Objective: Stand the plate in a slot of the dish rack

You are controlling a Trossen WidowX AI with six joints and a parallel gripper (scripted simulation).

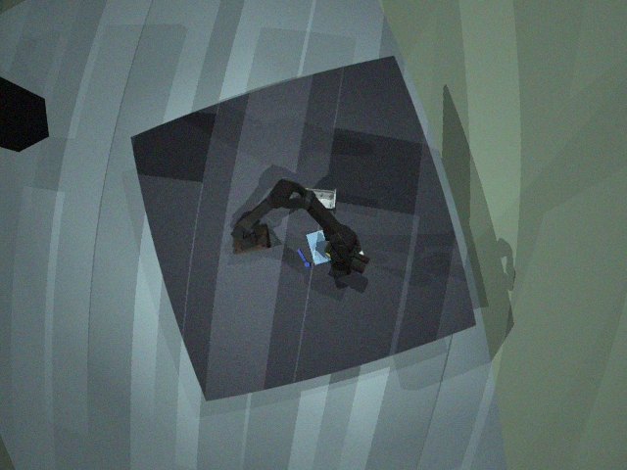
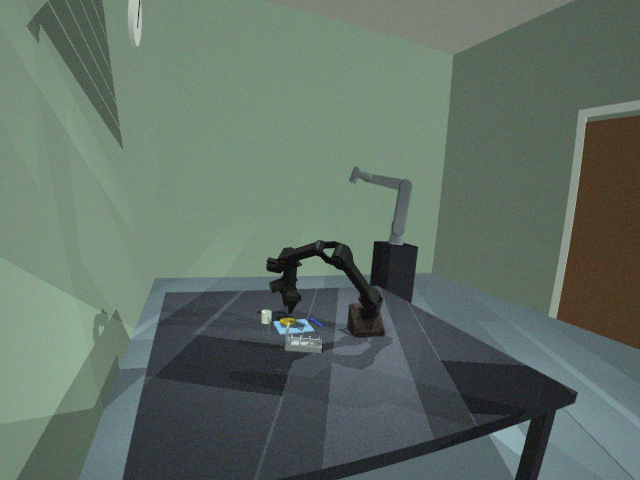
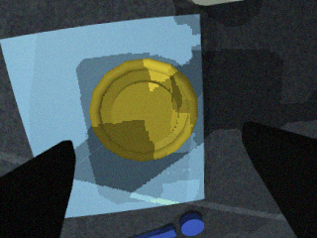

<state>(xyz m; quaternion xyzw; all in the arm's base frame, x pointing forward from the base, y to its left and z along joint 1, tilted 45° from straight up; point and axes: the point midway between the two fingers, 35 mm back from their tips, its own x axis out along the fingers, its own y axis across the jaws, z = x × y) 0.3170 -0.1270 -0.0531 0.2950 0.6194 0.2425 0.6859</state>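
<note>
Right now my gripper tip is 5 cm above the yellow plate. The rest, counted from my gripper tip: white cup 8 cm ahead, 5 cm to the right, 4 cm below; then blue spoon 13 cm behind, 6 cm below; then mat 6 cm below, 3 cm to the left, 2 cm behind.
</note>
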